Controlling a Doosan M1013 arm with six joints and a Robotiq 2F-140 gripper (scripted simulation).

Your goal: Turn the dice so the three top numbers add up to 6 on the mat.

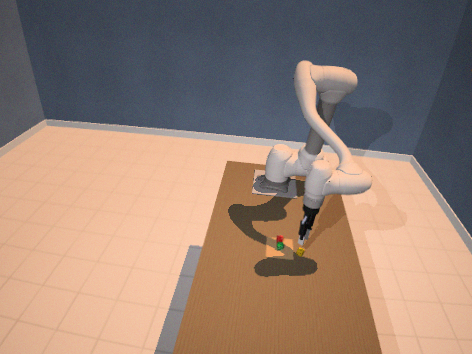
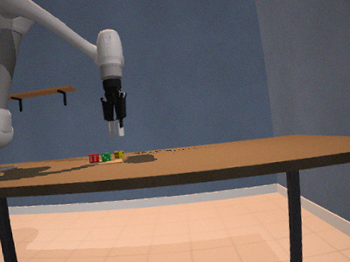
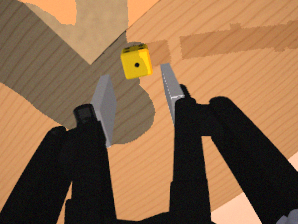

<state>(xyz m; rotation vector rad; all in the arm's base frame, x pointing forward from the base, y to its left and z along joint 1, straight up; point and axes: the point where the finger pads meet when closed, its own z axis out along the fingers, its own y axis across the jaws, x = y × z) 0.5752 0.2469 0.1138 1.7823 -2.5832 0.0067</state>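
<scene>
My gripper is now 110 mm above the yellow die. From my hand the other things lie so: red die: 120 mm to the right, 100 mm below, 50 mm behind; then tan mat: 120 mm below, 110 mm to the right; then green die: 100 mm to the right, 100 mm below.
</scene>
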